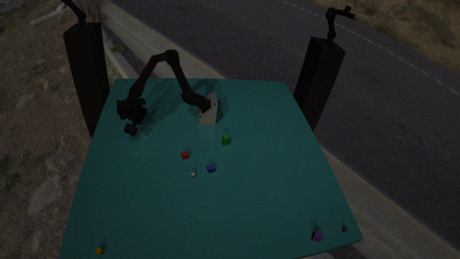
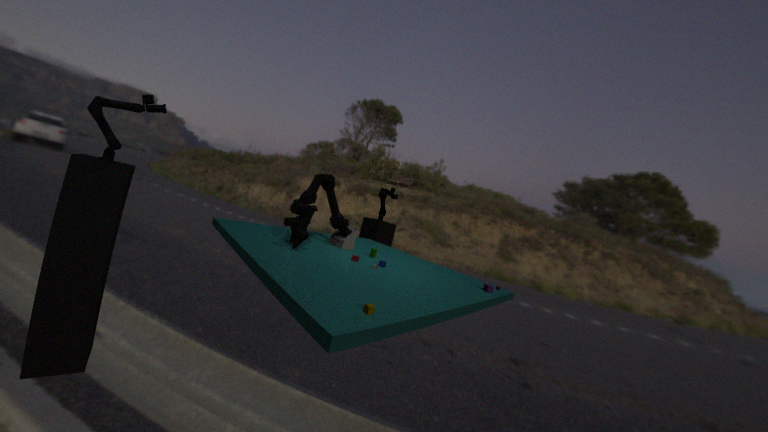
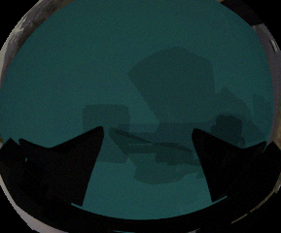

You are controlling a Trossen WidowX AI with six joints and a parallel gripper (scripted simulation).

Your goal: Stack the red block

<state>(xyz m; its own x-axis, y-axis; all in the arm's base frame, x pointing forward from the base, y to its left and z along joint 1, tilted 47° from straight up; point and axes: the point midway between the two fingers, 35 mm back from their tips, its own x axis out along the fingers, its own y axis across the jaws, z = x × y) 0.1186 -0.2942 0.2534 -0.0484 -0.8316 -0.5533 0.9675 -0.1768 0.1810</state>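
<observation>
The red block is 17 cm ahead of my gripper tip and 28 cm to the left of it. Round my gripper tip: small pale block: 29 cm ahead, 31 cm to the left; then blue block: 25 cm ahead, 40 cm to the left, 1 cm above; then yellow block: 68 cm ahead, 7 cm to the right.
</observation>
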